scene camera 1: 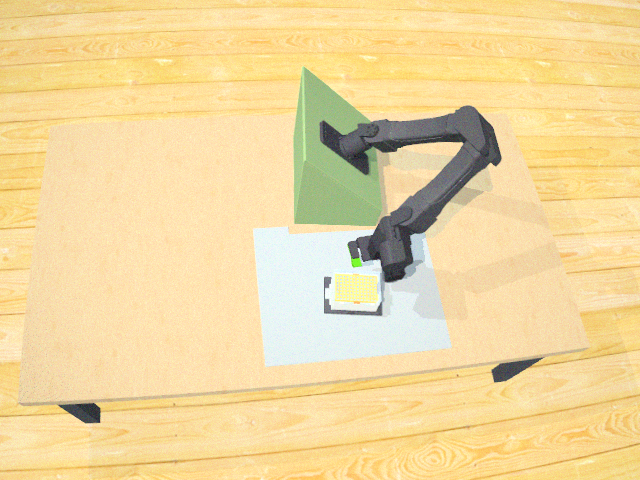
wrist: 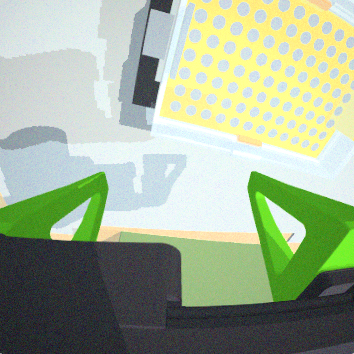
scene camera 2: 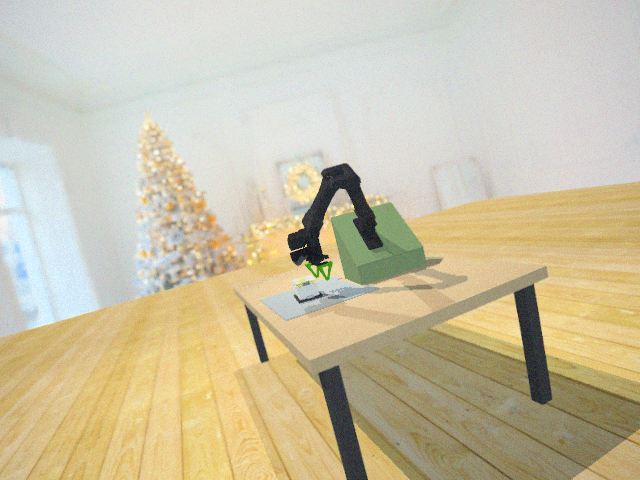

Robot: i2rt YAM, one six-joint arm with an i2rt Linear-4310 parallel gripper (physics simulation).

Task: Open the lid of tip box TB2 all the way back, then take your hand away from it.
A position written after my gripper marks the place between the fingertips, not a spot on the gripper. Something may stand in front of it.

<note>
My gripper [wrist: 177,179] is open and holds nothing. Further things: a lid [scene camera 1: 350,286].
The lid also shows in the wrist view [wrist: 265,88].
</note>
